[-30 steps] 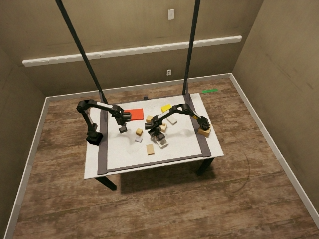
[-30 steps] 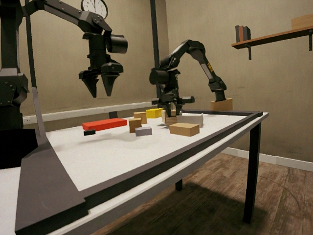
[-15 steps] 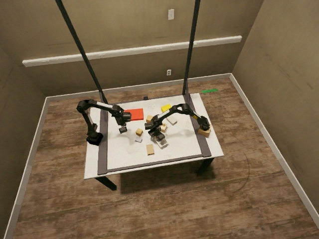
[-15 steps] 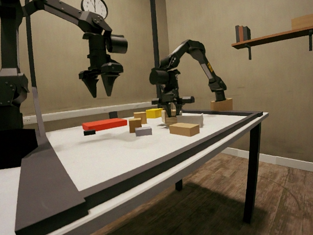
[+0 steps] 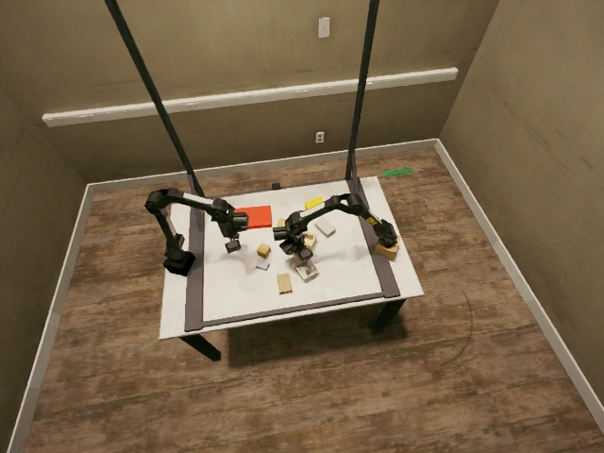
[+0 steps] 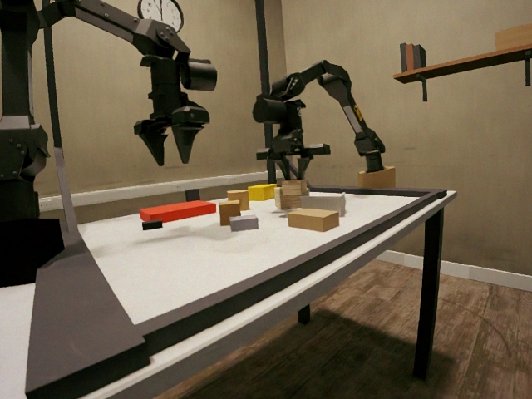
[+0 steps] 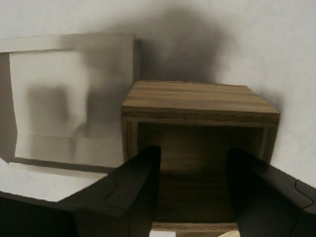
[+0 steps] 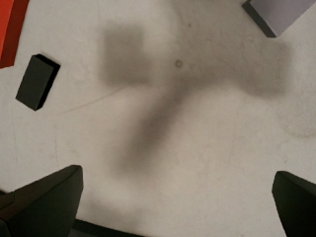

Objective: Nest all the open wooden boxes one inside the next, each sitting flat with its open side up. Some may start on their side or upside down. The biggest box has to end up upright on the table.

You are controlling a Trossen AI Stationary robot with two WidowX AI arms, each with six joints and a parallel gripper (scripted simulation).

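Now: left hand 17 cm past the pale block, 16 cm to the right of it and 9 cm above it. From my left hand the other things lie so: tan cube: 5 cm behind, 17 cm to the right, 8 cm below; flat tan block: 13 cm ahead, 8 cm to the right, 9 cm below; small open wooden box: 5 cm below.
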